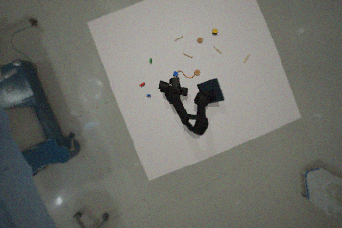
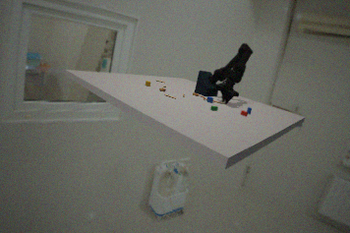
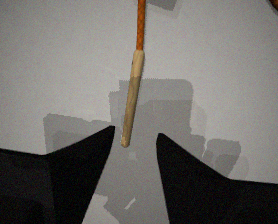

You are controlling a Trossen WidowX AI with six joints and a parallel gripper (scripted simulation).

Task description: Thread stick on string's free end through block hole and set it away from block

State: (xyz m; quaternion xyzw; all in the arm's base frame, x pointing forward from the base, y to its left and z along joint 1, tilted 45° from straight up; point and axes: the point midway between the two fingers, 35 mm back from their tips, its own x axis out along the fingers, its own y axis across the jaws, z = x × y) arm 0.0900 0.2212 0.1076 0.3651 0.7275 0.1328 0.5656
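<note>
Right now the thin wooden stick is 4 cm ahead of my gripper tip and 1 cm to the right of it. From my gripper tip the other things lie so: blue piece 20 cm to the left, 1 cm above; blue cube 11 cm ahead, 4 cm to the right, 1 cm above; round wooden button 20 cm to the right, 8 cm ahead.
</note>
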